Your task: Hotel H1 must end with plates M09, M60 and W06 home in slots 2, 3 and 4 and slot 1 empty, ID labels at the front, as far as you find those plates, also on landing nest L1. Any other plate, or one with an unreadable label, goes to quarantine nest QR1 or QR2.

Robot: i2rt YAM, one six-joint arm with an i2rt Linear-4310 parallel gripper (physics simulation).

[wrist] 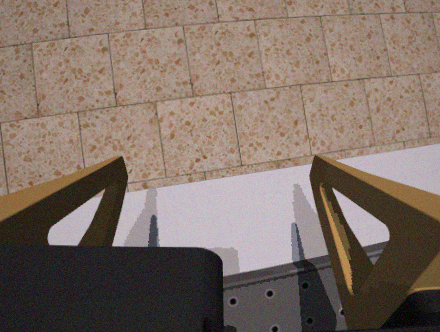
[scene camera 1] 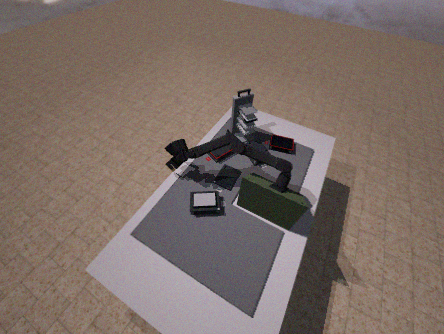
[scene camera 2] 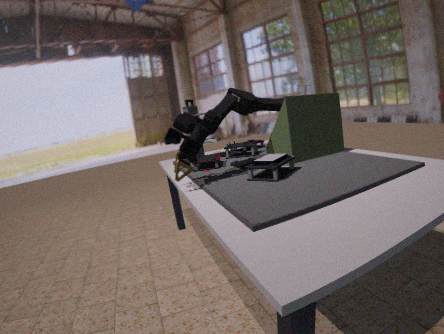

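Pixels of known places: gripper, between the fingertips: (wrist: 218,165) (scene camera 2: 176,176); arm's base, origin of its link: (scene camera 1: 279,188) (scene camera 2: 305,121).
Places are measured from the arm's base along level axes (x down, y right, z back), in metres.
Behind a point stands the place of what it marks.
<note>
My gripper (scene camera 1: 175,166) {x 0.118, y -0.147, z -0.646 m} (scene camera 2: 182,173) {x 0.118, y -0.147, z -0.646 m} (wrist: 218,165) {x 0.118, y -0.147, z -0.646 m} is open and empty, tilted over the white table edge on the far side from the green block. The hotel (scene camera 1: 236,114) {x -0.029, y 0.346, z -0.502 m} stands upright at the table's far end with several light plates or shelves in it; its slots and labels are unreadable. In scene view 2 the arm largely hides it. A white-topped plate (scene camera 1: 204,199) {x 0.092, y -0.254, z -0.310 m} (scene camera 2: 271,157) {x 0.092, y -0.260, z -0.310 m} lies on a raised dark nest (scene camera 2: 275,175) {x 0.136, y -0.341, z -0.336 m}. Two red-edged nests (scene camera 1: 282,143) {x 0.116, y 0.441, z -0.152 m} (scene camera 1: 221,154) {x 0.116, y 0.088, z -0.440 m} stand nearer the hotel; the right one has a dark interior. I cannot read any plate ID.
A green block (scene camera 1: 270,202) {x -0.024, y -0.118, z 0.001 m} (scene camera 2: 315,125) {x 0.017, y -0.120, z -0.020 m} stands beside the arm's base. A dark flat square (scene camera 1: 227,177) {x 0.144, y -0.025, z -0.310 m} lies on the grey mat (scene camera 1: 215,260) {x 0.156, y -0.457, z -0.080 m} (scene camera 2: 320,187) {x 0.156, y -0.499, z -0.265 m} between the raised nest and the arm. The white table (scene camera 1: 120,272) {x 0.169, y -0.767, z -0.413 m} (scene camera 2: 280,260) {x 0.169, y -0.755, z -0.514 m} borders the mat.
</note>
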